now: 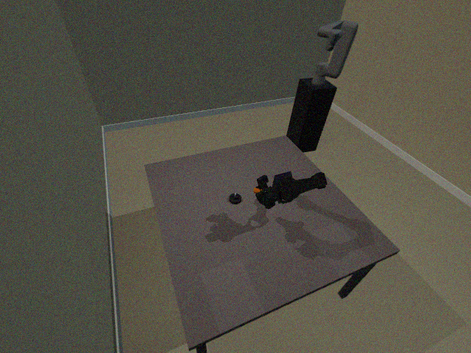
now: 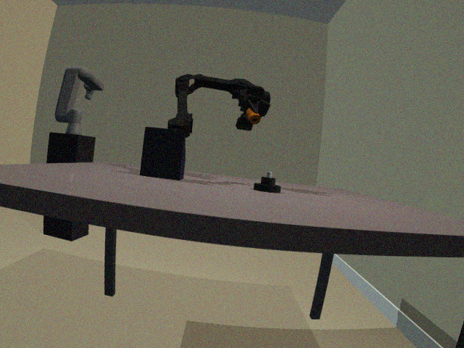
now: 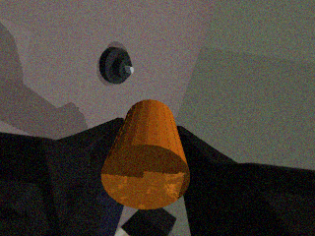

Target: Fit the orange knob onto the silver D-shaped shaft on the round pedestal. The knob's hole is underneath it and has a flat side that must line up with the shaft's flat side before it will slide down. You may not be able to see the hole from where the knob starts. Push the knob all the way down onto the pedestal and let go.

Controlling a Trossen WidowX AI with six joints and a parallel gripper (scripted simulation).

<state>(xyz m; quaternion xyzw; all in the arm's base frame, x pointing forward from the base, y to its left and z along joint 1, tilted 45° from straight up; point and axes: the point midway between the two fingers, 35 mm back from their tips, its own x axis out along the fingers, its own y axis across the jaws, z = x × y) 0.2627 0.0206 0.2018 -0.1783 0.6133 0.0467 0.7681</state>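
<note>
Now: the orange knob 1 cm behind my gripper tip, 3 cm to the left of it and 2 cm above it. Round my gripper tip: round pedestal (7 cm ahead, 17 cm to the right, 21 cm below).
</note>
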